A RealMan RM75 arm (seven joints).
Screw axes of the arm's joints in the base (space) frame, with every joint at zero. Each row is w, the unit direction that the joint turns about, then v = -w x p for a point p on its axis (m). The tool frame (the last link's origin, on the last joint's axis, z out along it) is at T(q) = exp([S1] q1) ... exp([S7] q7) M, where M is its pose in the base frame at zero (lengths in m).
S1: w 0 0 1 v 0 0 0
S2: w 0 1 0 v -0.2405 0 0
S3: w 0 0 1 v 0 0 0
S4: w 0 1 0 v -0.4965 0 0
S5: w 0 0 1 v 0 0 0
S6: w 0 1 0 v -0.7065 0 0
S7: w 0 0 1 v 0 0 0
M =
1 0 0 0
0 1 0 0
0 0 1 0.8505
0 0 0 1
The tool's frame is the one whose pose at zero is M.
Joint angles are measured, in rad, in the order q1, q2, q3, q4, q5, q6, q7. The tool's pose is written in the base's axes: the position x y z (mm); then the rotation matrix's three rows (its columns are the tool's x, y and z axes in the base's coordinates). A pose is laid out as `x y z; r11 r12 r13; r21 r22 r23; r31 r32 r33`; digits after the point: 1 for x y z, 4 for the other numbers.
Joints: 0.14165, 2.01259, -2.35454, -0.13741, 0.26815, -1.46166, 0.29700
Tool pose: 353.0 197.3 -39.2; 0.7406 -0.5719 -0.3528; -0.0384 -0.5602 0.8275; -0.6709 -0.5993 -0.4368
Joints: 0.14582, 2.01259, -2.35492, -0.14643, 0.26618, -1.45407, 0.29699
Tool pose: 350.9 199.7 -40.5; 0.7394 -0.5701 -0.3581; -0.0363 -0.5648 0.8244; -0.6723 -0.5966 -0.4383
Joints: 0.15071, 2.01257, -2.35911, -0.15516, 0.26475, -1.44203, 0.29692
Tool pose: 349.1 202.1 -42.5; 0.7403 -0.5673 -0.3607; -0.0382 -0.5712 0.8199; -0.6712 -0.5932 -0.4446
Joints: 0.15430, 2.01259, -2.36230, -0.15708, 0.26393, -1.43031, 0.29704
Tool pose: 349.2 203.4 -43.9; 0.7440 -0.5653 -0.3563; -0.0447 -0.5740 0.8176; -0.6667 -0.5924 -0.4523
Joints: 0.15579, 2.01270, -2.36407, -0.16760, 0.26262, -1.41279, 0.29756
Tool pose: 348.4 205.1 -46.1; 0.7451 -0.5664 -0.3521; -0.0520 -0.5757 0.8160; -0.6649 -0.5897 -0.4584
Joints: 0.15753, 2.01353, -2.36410, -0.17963, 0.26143, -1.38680, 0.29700
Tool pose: 348.2 207.3 -49.0; 0.7483 -0.5685 -0.3418; -0.0637 -0.5745 0.8160; -0.6603 -0.5889 -0.4662
